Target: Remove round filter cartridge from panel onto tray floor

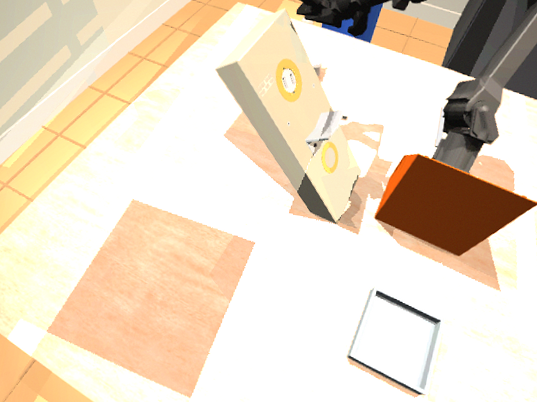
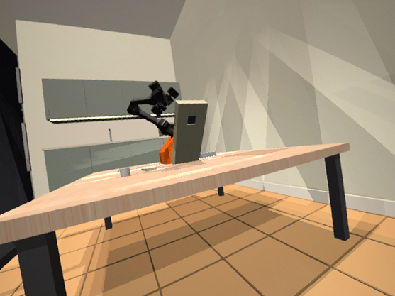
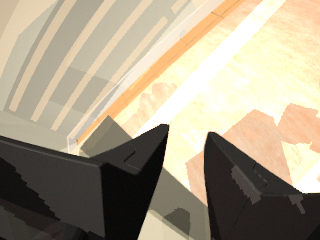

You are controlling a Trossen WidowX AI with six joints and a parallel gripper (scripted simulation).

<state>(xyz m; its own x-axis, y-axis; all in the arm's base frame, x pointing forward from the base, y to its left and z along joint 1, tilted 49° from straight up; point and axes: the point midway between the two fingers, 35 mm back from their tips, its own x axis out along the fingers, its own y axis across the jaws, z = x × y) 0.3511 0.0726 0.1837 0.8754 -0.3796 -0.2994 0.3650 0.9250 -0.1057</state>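
Now: the round filter cartridge 4 cm behind my gripper tip, 13 cm to the left of it and 6 cm below it. Round my gripper tip: grey tray (48 cm behind, 36 cm to the left, 32 cm below).
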